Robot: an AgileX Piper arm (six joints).
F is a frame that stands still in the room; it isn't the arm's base.
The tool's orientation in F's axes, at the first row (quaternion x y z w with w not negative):
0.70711 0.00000 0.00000 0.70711
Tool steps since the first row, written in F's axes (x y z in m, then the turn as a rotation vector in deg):
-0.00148 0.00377 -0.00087 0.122 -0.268 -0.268
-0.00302 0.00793 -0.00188 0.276 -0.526 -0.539
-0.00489 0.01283 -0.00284 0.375 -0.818 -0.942
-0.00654 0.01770 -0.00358 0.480 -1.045 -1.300
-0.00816 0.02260 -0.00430 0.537 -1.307 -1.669
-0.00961 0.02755 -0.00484 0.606 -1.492 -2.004
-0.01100 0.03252 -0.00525 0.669 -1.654 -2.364
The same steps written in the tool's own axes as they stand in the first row. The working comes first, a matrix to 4 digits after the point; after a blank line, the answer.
The tool's axes in the first row as the columns of a matrix, in F's axes (used below as rounded here):
1.0000 0.0000 0.0000
0.0000 0.0000 -1.0000
0.0000 1.0000 0.0000

-0.00148 -0.00087 -0.00377 0.122 -0.268 0.268
-0.00302 -0.00188 -0.00793 0.276 -0.539 0.526
-0.00489 -0.00284 -0.01283 0.375 -0.942 0.818
-0.00654 -0.00358 -0.01770 0.480 -1.300 1.045
-0.00816 -0.00430 -0.02260 0.537 -1.669 1.307
-0.00961 -0.00484 -0.02755 0.606 -2.004 1.492
-0.01100 -0.00525 -0.03252 0.669 -2.364 1.654

